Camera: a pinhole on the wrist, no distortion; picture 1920 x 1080 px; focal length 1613.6 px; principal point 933.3 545.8 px. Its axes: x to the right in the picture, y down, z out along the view. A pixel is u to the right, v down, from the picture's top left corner.
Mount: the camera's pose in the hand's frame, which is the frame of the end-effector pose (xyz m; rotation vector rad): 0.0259 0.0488 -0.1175 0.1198 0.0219 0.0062
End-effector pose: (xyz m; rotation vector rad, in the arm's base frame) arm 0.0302 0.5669 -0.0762 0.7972 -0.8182 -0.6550
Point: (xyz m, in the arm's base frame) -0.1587 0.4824 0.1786
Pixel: 1040.2 1045.5
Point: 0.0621 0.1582 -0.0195
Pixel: outside the picture
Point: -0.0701 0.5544 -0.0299
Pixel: 529.3 472.4
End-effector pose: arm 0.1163 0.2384 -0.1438 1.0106 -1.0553 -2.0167
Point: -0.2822 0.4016 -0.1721
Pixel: 1054.3 53.5
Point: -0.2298 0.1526 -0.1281
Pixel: 1760.2 495.3
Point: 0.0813 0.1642 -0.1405
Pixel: 1549.9 507.9
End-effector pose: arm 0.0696 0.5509 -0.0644 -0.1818 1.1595 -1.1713
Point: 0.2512 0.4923 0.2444
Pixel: 222.1 143.8
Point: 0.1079 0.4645 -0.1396
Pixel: 1799.4 575.4
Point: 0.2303 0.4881 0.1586
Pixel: 365.6 226.5
